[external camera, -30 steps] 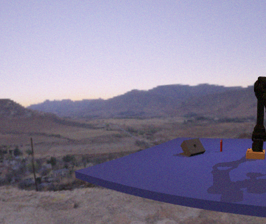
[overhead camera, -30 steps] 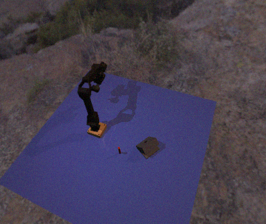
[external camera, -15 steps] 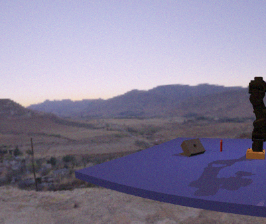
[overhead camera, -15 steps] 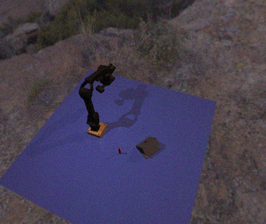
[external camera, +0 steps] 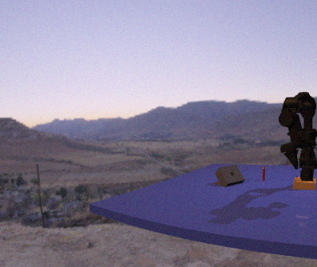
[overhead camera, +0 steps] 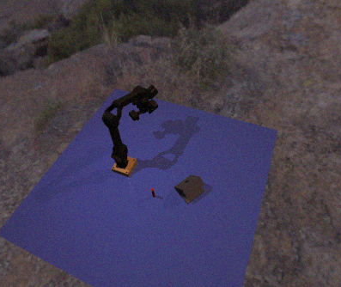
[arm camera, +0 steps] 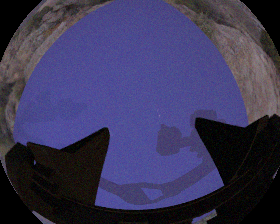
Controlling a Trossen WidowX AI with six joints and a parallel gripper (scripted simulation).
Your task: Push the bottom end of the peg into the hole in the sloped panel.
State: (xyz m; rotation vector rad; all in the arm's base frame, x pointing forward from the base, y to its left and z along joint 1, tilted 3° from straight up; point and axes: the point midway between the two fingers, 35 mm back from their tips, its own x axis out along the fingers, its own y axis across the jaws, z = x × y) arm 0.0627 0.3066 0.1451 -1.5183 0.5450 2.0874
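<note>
Right now my gripper tip is 450 mm to the left of the peg, 200 mm short of it and 100 mm above it. Round my gripper tip: sloped panel 390 mm ahead, 360 mm to the right, 110 mm below.
</note>
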